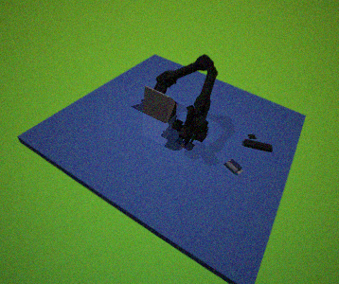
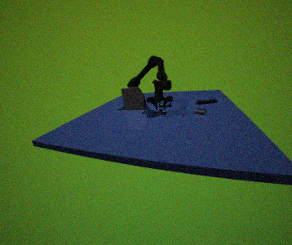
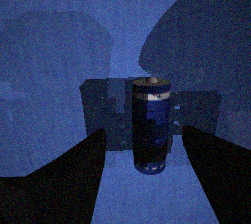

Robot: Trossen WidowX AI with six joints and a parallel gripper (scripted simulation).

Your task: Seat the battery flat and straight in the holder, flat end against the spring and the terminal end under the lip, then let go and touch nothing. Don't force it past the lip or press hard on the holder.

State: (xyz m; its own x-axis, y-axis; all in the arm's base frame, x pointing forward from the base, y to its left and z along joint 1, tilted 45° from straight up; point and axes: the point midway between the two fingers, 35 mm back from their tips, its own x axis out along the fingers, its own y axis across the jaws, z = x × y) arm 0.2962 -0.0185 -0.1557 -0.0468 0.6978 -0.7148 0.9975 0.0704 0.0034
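My gripper tip is 10 mm past the battery and 10 mm above it.
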